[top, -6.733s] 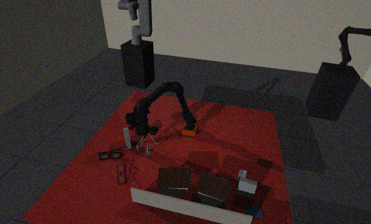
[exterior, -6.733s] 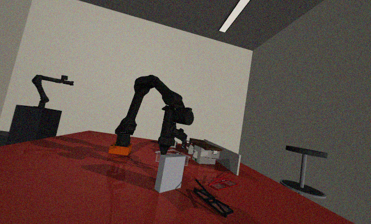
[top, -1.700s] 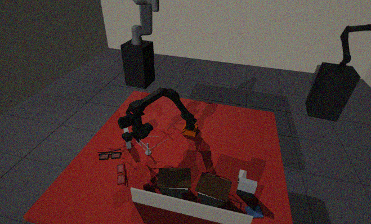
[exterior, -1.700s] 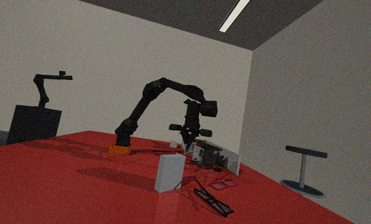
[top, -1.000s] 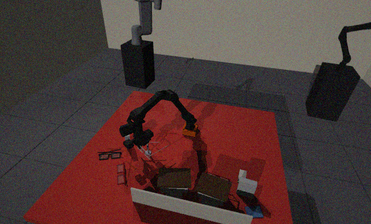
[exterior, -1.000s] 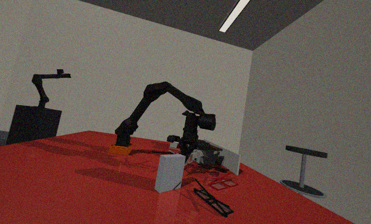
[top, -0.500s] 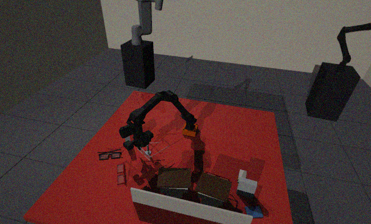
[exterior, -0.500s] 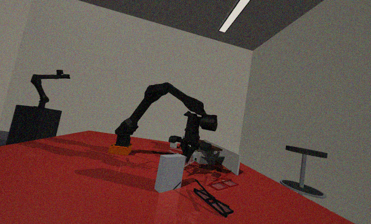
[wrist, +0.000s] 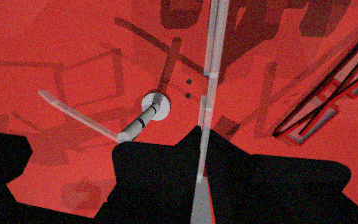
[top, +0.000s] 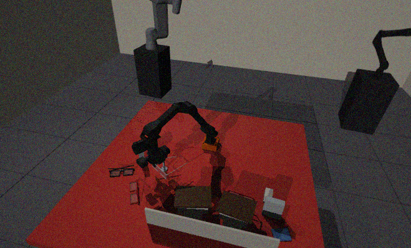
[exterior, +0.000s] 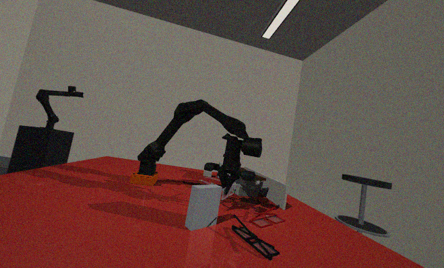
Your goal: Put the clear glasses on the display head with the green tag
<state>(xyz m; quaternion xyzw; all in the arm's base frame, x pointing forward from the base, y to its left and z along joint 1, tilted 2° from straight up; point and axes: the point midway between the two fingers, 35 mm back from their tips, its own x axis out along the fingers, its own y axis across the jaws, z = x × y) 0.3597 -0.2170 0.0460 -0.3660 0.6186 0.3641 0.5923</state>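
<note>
Right now my gripper tip is 5 cm past the small stand, 3 cm to the right of it and 3 cm above it. The rest, counted from my gripper tip: blue card 73 cm to the left, 13 cm ahead, 6 cm below; then white board 41 cm to the left, 26 cm ahead.
</note>
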